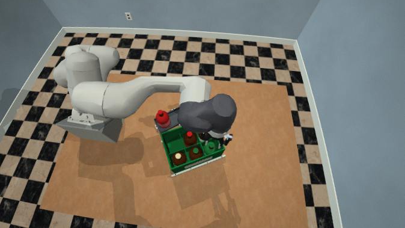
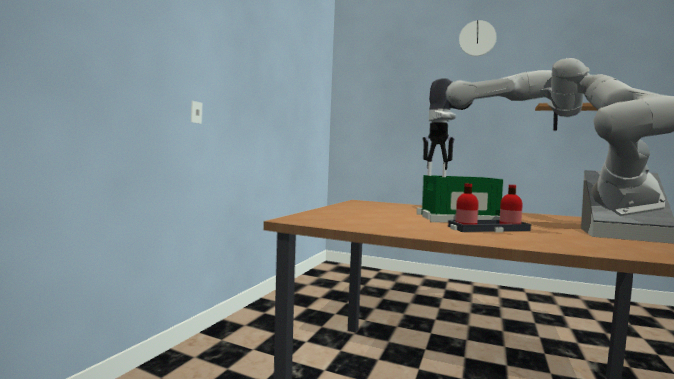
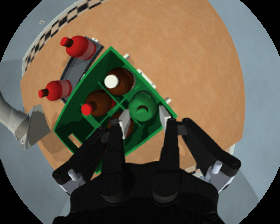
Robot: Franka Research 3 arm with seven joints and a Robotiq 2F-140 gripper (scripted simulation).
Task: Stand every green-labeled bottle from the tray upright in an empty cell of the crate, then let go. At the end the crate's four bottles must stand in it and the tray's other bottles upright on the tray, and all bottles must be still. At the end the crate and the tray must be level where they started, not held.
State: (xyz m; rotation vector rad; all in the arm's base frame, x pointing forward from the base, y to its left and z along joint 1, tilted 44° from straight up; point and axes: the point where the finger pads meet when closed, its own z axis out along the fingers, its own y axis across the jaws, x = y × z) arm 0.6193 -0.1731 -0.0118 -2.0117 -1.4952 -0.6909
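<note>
My hand is 11 cm above the green-labeled bottle and 1 cm past it. From my hand the other things lie so: green crate (12 cm below, 10 cm behind, 1 cm to the left); then dark tray (21 cm to the left, 21 cm behind, 19 cm below).
</note>
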